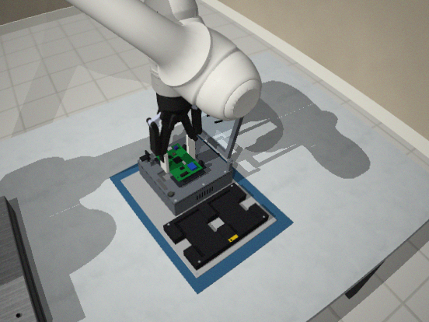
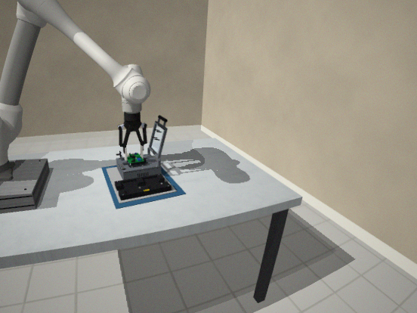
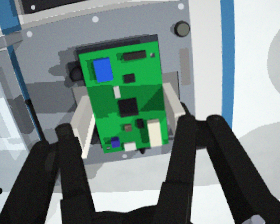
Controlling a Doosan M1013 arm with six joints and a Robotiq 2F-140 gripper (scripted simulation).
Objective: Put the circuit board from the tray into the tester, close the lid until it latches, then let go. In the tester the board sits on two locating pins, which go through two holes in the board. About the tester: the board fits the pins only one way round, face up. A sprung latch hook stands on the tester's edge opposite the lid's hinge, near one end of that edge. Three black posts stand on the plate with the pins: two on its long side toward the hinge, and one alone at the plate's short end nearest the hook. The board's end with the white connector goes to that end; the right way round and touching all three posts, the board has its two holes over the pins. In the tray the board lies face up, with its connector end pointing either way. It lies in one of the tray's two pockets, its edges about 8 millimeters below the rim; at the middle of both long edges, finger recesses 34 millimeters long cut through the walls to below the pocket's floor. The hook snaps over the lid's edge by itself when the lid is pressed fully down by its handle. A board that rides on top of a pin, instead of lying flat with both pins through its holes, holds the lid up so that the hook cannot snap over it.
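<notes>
Right now the green circuit board is 2 cm below my hand. Also, from my hand: latch hook 5 cm behind, 6 cm to the left, 2 cm below; then tester lid 12 cm ahead, 1 cm to the right, 8 cm above.
</notes>
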